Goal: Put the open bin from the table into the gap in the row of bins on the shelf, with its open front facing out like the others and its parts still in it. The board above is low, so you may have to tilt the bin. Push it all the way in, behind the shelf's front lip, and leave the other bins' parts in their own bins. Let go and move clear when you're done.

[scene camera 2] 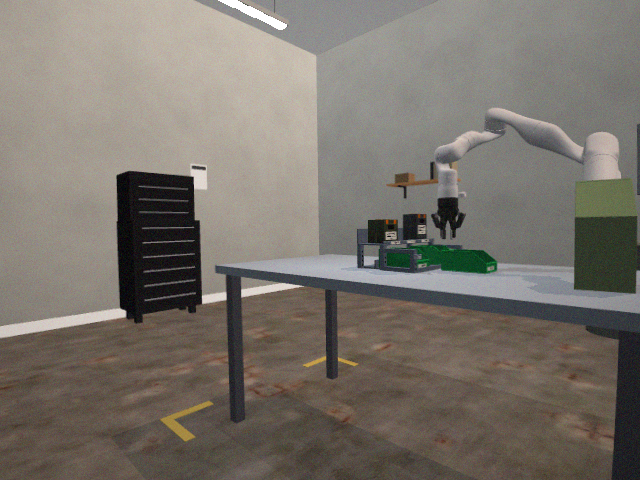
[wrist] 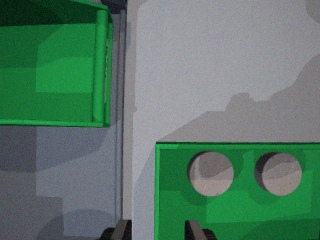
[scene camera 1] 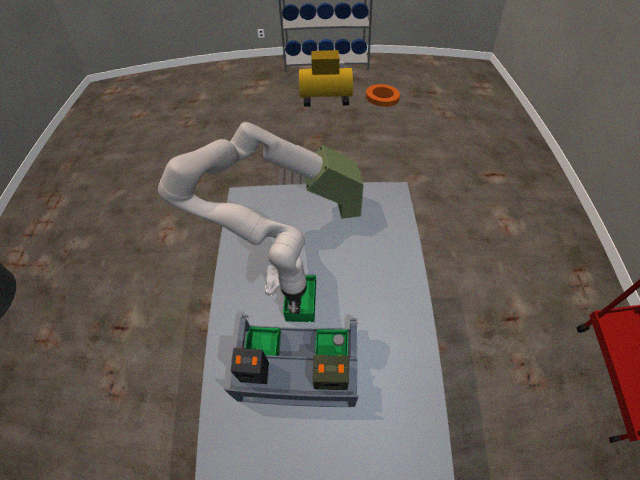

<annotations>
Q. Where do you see a grey shelf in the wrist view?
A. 63,175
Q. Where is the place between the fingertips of my gripper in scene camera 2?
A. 448,239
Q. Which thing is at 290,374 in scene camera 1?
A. A grey shelf.
</annotations>
